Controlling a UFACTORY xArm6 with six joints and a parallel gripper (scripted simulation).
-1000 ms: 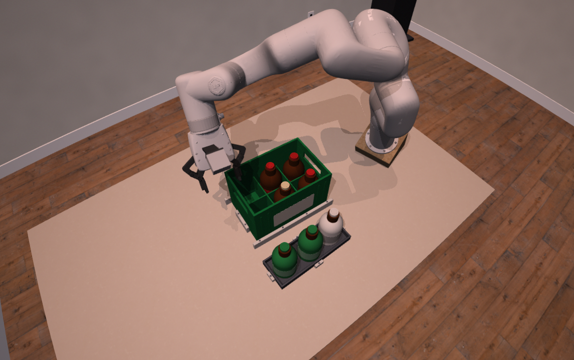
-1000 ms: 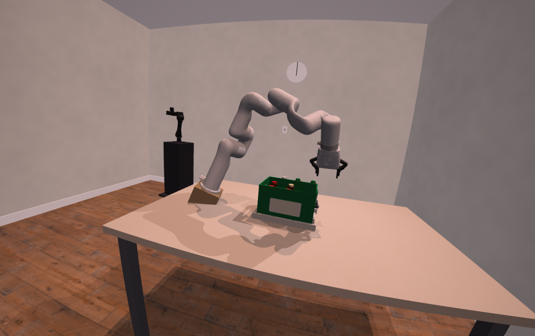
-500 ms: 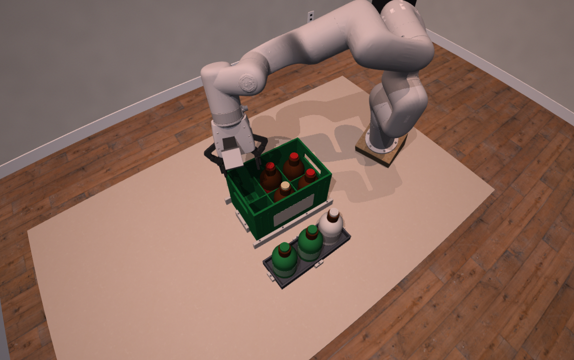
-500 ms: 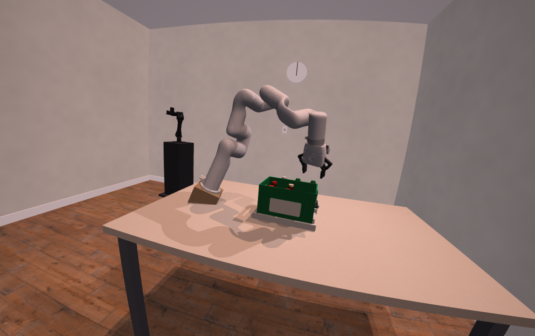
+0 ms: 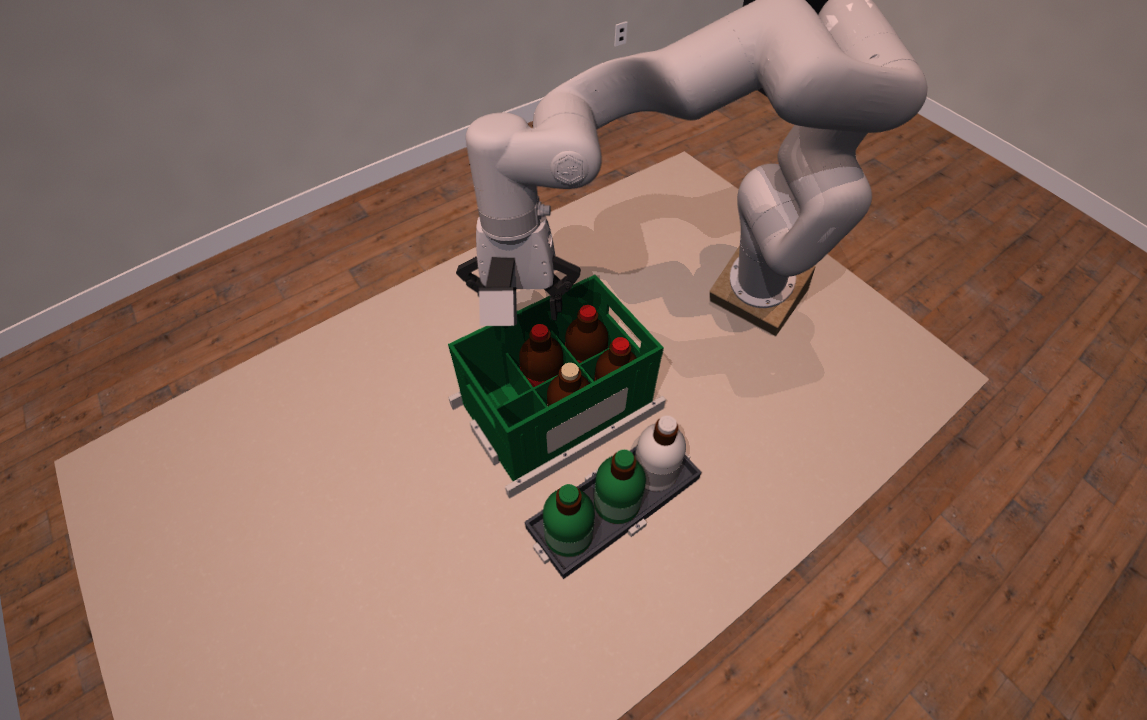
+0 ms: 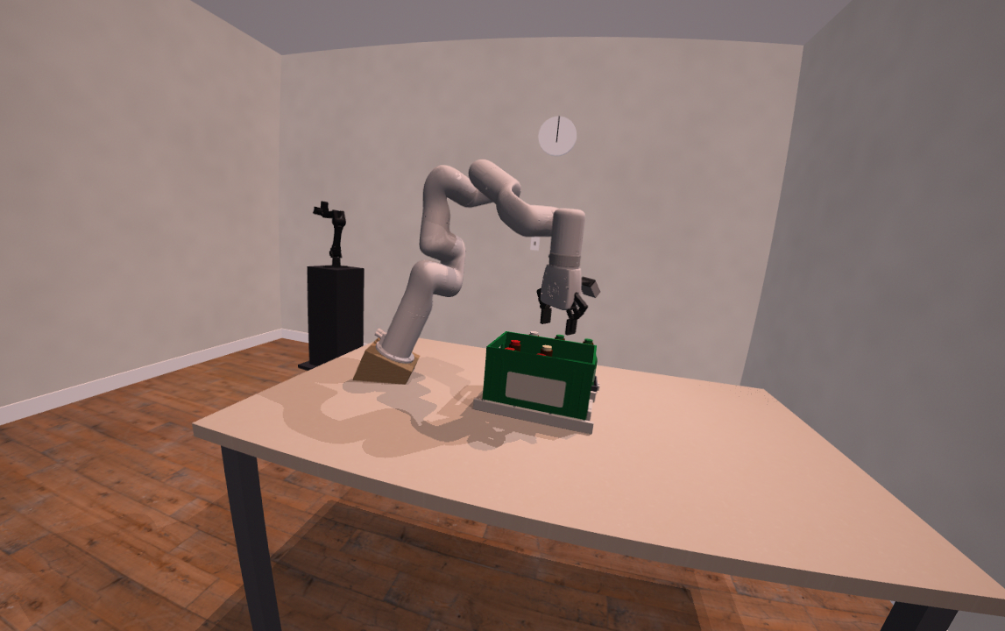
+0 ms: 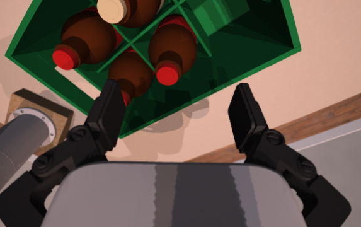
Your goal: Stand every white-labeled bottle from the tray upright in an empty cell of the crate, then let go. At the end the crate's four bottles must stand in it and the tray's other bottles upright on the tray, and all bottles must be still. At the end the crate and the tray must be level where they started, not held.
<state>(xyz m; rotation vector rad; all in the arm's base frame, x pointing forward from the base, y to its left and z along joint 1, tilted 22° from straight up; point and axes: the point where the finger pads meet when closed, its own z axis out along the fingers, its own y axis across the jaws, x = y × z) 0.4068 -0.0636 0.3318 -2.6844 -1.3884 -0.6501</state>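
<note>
Now: the white-labeled bottle 110 mm behind my hand, 220 mm to the left of it and 160 mm below it. From my hand the other things lie so: tray 20 mm behind, 240 mm to the left, 230 mm below; then crate 30 mm behind, 30 mm to the left, 160 mm below.
</note>
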